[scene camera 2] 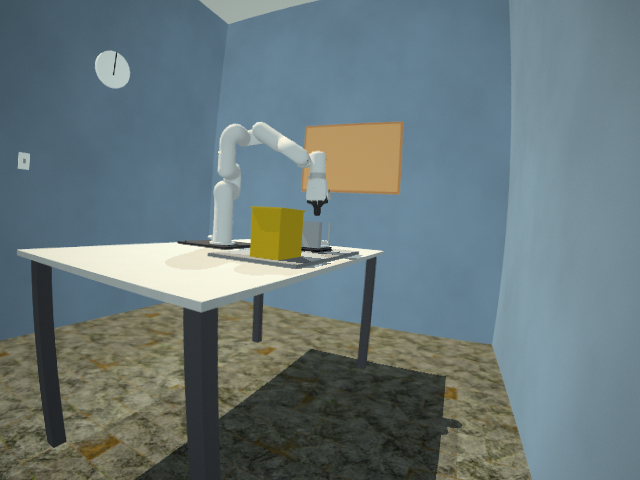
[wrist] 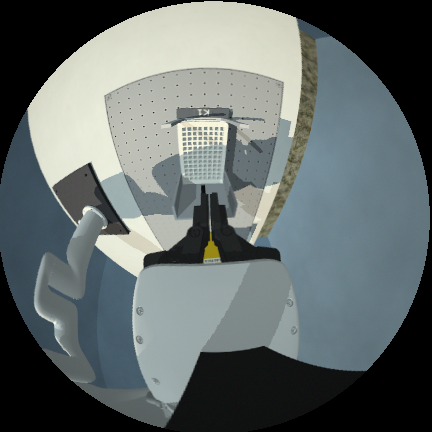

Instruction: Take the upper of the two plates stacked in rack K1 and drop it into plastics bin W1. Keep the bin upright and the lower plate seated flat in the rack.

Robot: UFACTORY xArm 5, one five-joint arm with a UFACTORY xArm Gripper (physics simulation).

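Places are measured from the arm's base along level axes (x ahead, y left, z up), in centimetres.
Where they show: gripper, fingertip midpoint: [scene camera 2: 317, 215] [wrist: 208, 202]; arm's base, origin of the base link: [scene camera 2: 222, 243] [wrist: 94, 216].
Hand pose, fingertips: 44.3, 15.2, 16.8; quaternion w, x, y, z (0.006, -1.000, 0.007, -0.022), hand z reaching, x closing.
Each offset is from my fingertips to the top centre of the thing, as dx, dy, dz. "*": to the spot under its first point. Level surfaces: height alone.
Rack K1 @(-0.2, +2.1, -2.9) [scene camera 2: 312, 234] [wrist: 203, 112] has grey walls and a dark label strip. In the wrist view a pale plate with a grid of square holes @(* +3.9, +2.7, -12.1) [wrist: 225, 145] lies in the rack, partly in shadow; whether a second plate lies under it cannot be told. My gripper [scene camera 2: 316, 212] [wrist: 208, 202] is shut and empty, pointing down above the rack. Plastics bin W1 @(+0.6, -37.5, +1.2) [scene camera 2: 276, 232] is yellow and stands upright on the near side of the rack in the scene view. A small part of the bin [wrist: 212, 251] shows behind the finger bases in the wrist view.
A grey perforated board @(dz -16.8) [scene camera 2: 248, 257] [wrist: 135, 115] lies under the rack and bin on the white table @(dz -18.1) [scene camera 2: 155, 268] [wrist: 65, 90]. The arm's dark base plate [scene camera 2: 193, 242] [wrist: 75, 190] is at the board's side. Thin prongs @(* +4.1, +7.6, -2.9) [wrist: 245, 125] stick out beside the label end of the rack.
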